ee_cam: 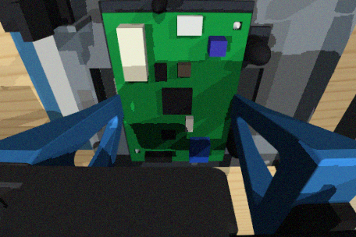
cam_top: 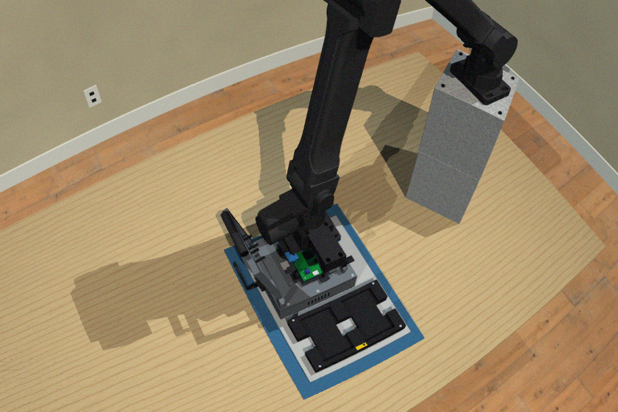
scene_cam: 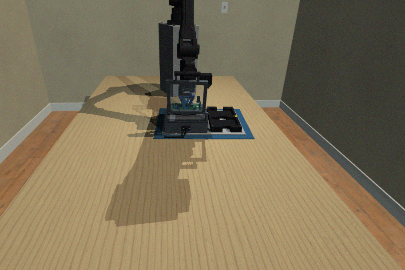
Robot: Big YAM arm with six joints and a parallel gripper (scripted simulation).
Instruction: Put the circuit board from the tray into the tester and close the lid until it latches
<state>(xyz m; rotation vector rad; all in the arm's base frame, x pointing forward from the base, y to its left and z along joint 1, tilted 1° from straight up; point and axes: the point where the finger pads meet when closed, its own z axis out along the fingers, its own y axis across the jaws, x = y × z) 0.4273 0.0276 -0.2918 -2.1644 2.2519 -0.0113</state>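
Now: hand right at the green circuit board. Round my hand: grey tester (30 mm ahead, 30 mm to the left, 30 mm above); then black latch hook (60 mm behind, 60 mm to the left); then lid (120 mm ahead, 10 mm to the right, 100 mm above).
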